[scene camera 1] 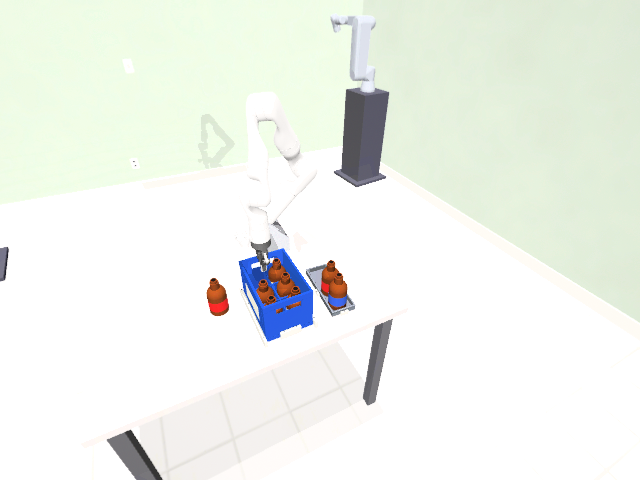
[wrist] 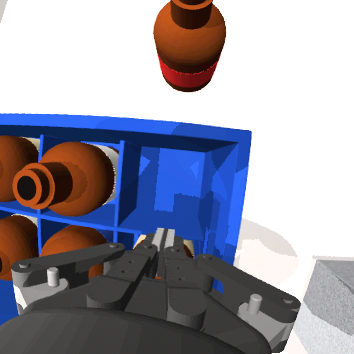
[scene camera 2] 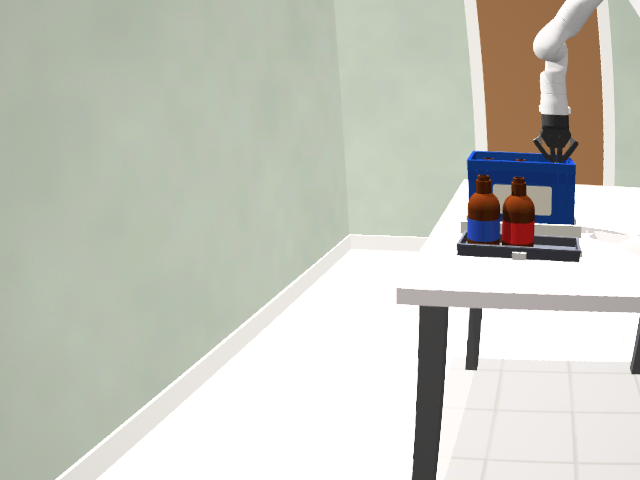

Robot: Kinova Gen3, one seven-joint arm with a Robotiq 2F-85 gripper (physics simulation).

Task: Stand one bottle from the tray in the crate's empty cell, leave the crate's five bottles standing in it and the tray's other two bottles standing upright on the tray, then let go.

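Frame: origin at the arm's base, x ahead, y left, z up, level; metres.
Seen in the pictures: gripper, fingertip midpoint: [scene camera 1: 263, 270] [wrist: 164, 239].
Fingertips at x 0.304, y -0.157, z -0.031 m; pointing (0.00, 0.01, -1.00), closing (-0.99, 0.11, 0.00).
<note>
Pixels of each thing's middle, then the offset from my fingertips to it. "*": a spot on its surface instead.
- blue crate, body centre: [wrist: 77, 220] [scene camera 2: 522, 191] [scene camera 1: 275, 292] 0.095 m ahead, 0.001 m right, 0.040 m down
- standing bottle, body centre: [wrist: 77, 177] [scene camera 1: 264, 296] 0.093 m ahead, 0.045 m right, 0.042 m down
- blue-label bottle, body centre: [scene camera 2: 483, 211] [scene camera 1: 338, 289] 0.207 m ahead, 0.214 m left, 0.045 m down
- grey tray, surface spot: [scene camera 2: 555, 254] * 0.051 m ahead, 0.295 m left, 0.114 m down
The blue crate [scene camera 1: 289, 317] [scene camera 2: 563, 191] [wrist: 243, 165] holds five brown bottles. In the wrist view its empty cell [wrist: 175, 187] is at the right corner, beside a standing bottle [wrist: 82, 175]. My gripper [scene camera 1: 263, 268] [scene camera 2: 556, 160] [wrist: 164, 239] is shut and empty, pointing down, its tips near rim height between the empty cell and a bottle largely hidden under the fingers. A red-label bottle [scene camera 1: 217, 299] [wrist: 190, 37] stands upright on the table, outside the crate. A blue-label bottle [scene camera 1: 338, 289] [scene camera 2: 483, 209] and a red-label bottle [scene camera 2: 518, 209] stand upright on the grey tray [scene camera 1: 315, 275] [scene camera 2: 555, 254].
The tray lies across the crate from the lone bottle. The white table's [scene camera 2: 516, 298] front edge runs close to the crate and tray in scene camera 1. A grey block [wrist: 332, 300] shows at the wrist view's lower right. Another arm stands on a dark pedestal [scene camera 1: 361, 134] far behind.
</note>
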